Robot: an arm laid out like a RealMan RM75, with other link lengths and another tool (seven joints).
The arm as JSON. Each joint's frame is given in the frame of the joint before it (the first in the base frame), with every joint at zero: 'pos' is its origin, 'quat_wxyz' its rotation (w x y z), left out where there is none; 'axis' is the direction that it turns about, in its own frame. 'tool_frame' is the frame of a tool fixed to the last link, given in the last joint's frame.
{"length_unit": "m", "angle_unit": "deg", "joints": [
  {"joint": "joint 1", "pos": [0.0, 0.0, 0.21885], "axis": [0.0, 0.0, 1.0]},
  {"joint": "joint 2", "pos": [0.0, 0.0, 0.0], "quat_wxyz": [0.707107, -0.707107, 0.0, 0.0], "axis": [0.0, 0.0, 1.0]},
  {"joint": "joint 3", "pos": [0.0, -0.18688, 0.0], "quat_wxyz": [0.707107, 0.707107, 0.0, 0.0], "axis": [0.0, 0.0, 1.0]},
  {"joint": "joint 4", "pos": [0.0, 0.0, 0.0], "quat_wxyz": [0.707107, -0.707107, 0.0, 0.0], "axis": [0.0, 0.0, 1.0]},
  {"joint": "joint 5", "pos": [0.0, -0.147, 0.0], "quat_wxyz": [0.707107, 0.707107, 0.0, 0.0], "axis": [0.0, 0.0, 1.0]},
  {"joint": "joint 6", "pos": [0.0, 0.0, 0.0], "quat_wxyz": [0.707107, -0.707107, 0.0, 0.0], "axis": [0.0, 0.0, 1.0]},
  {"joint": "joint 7", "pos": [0.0, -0.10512, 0.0], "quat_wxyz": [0.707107, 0.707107, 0.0, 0.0], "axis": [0.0, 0.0, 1.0]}
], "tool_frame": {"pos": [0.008, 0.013, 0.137], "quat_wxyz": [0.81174, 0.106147, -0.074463, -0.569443]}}
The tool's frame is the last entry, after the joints.
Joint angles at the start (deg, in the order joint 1, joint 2, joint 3, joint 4, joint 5, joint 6, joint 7):
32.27 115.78 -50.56 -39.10 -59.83 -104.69 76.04
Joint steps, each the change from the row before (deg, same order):
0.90 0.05 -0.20 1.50 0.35 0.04 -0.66
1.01 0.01 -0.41 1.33 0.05 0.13 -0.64
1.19 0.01 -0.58 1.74 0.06 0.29 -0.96
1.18 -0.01 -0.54 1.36 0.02 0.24 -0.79
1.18 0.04 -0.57 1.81 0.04 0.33 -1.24
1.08 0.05 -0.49 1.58 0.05 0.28 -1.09
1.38 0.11 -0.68 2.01 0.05 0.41 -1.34
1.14 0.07 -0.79 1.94 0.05 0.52 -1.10
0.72 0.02 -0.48 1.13 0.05 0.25 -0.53
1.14 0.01 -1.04 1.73 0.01 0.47 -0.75
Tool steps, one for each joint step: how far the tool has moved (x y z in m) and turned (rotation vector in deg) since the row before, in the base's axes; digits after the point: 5 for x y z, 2 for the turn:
-0.00212 0.00153 -0.00100 -0.32 0.62 0.06
-0.00261 0.00107 -0.00277 -0.50 0.14 0.28
-0.00270 0.00176 -0.00397 -0.54 0.06 0.16
-0.00324 0.00105 -0.00359 -0.45 -0.08 0.40
-0.00248 0.00176 -0.00448 -0.34 -0.06 0.10
-0.00243 0.00136 -0.00397 -0.29 -0.07 0.14
-0.00316 0.00153 -0.00562 -0.47 -0.16 0.15
-0.00192 0.00162 -0.00606 -0.68 -0.32 -0.16
-0.00138 0.00061 -0.00347 -0.50 -0.19 -0.01
-0.00206 0.00032 -0.00678 -1.01 -0.62 0.07

